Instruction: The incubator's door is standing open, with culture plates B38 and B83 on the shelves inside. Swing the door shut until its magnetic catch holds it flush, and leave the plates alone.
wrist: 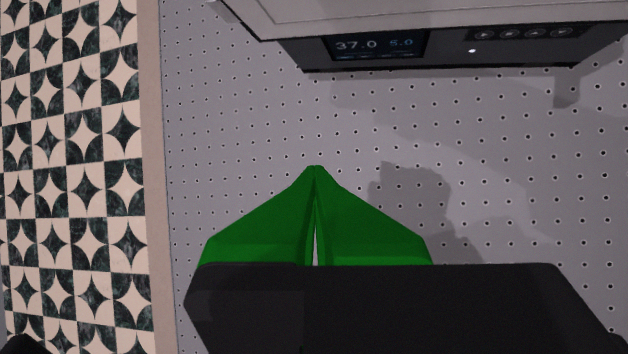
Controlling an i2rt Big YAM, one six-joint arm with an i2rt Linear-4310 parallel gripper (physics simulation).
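Frame: origin at the arm's base, x ahead, y left, z up, level; metres.
Where they show: gripper, between the fingertips: [314, 176].
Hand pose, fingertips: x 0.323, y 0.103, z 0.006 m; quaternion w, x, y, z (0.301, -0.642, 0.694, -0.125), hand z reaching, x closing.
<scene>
After its pixels a point has its place.
The incubator [450, 55] {x 0.456, y 0.004, z -0.201 m} is at the top of the wrist view, with its dark lower front, lit display and row of small buttons showing. Its light grey door [400, 14] {x 0.440, y 0.061, z -0.077 m} runs across the top edge, above the display, and covers the part of the front that shows there. Only the door's lower part is in view, so I cannot tell whether it sits flush at the catch. Plates B38 and B83 do not show. My green-fingered gripper [314, 176] {x 0.323, y 0.103, z 0.006 m} is shut with nothing between its fingers. Its tips are below the incubator in the view, apart from the door.
A grey perforated table top [270, 125] {x 0.395, y 0.235, z -0.241 m} lies under the gripper and the incubator, with shadows to the right. Its plain beige edge strip [154, 150] runs down the left. Beyond it is a floor with a dark green and cream pattern [82, 135].
</scene>
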